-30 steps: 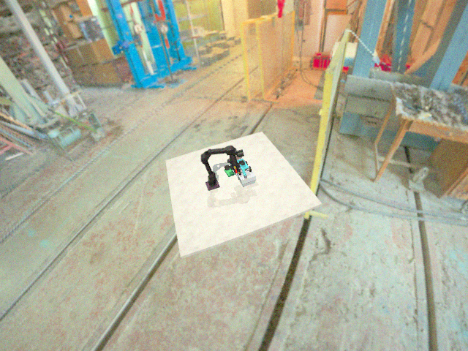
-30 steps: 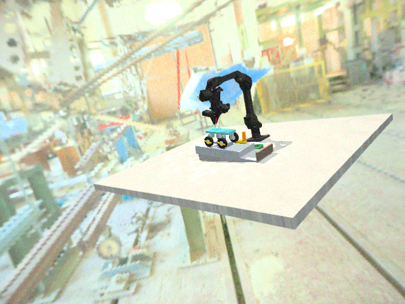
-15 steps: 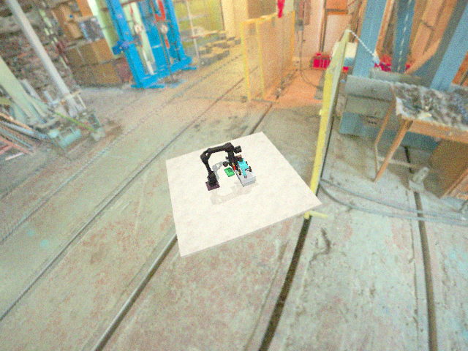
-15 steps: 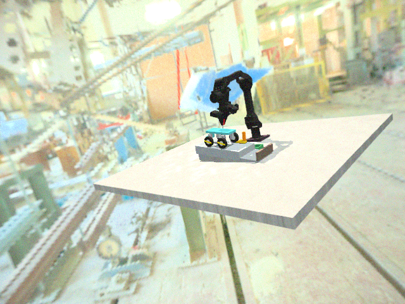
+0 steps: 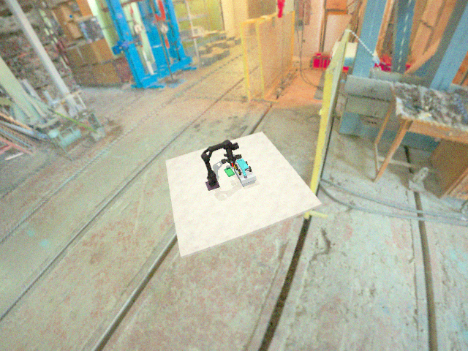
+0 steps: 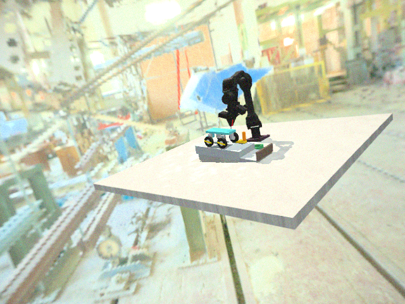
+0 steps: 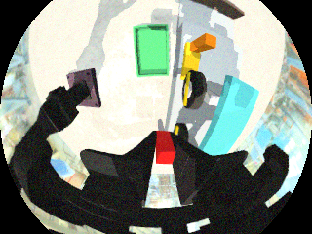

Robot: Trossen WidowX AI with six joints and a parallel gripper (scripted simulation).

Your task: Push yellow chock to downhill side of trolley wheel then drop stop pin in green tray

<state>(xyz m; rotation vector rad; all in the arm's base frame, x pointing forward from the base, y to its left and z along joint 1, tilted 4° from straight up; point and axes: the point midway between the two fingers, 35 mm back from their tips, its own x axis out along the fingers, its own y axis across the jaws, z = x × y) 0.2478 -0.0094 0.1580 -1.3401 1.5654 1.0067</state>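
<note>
My gripper tip is now 50 mm short of the yellow chock, 80 mm to the right of it and 70 mm above it. Round my gripper tip: trolley (100 mm ahead, 20 mm to the right, 40 mm below); grey ramp (100 mm ahead, 20 mm to the right, 110 mm below); red-headed stop pin (right at my gripper tip).
</note>
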